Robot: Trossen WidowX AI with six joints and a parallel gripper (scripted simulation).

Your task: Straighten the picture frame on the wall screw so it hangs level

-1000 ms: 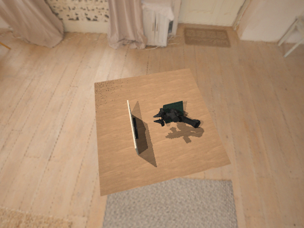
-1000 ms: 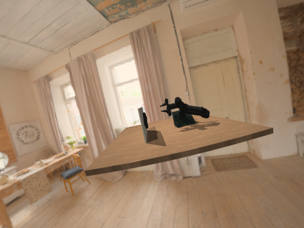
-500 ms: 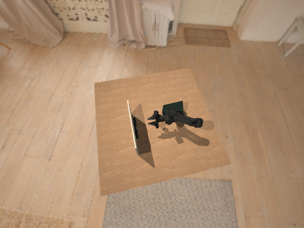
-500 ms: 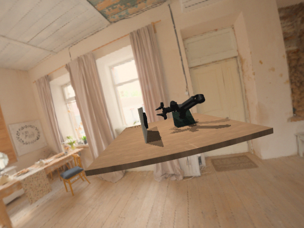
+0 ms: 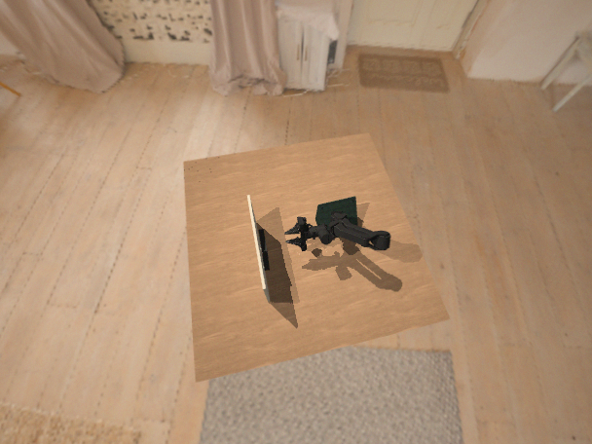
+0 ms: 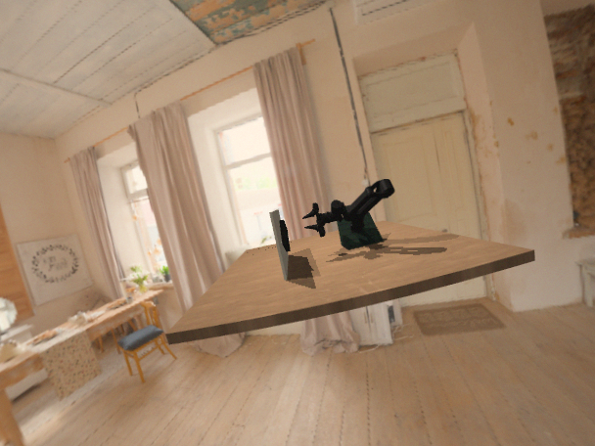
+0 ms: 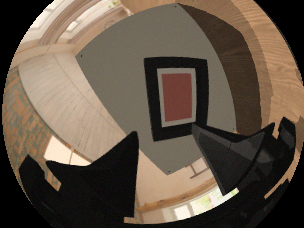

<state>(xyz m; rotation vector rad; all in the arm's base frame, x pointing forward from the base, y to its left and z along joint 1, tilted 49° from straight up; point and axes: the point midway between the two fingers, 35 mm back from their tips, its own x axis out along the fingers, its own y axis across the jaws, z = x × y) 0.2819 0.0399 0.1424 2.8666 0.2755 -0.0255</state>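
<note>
Right now the picture frame is 12 cm ahead of my gripper tip, 5 cm below it and 3 cm to the left of it. Also, from my gripper tip: wall panel: 13 cm ahead, 5 cm below, 3 cm to the left.
</note>
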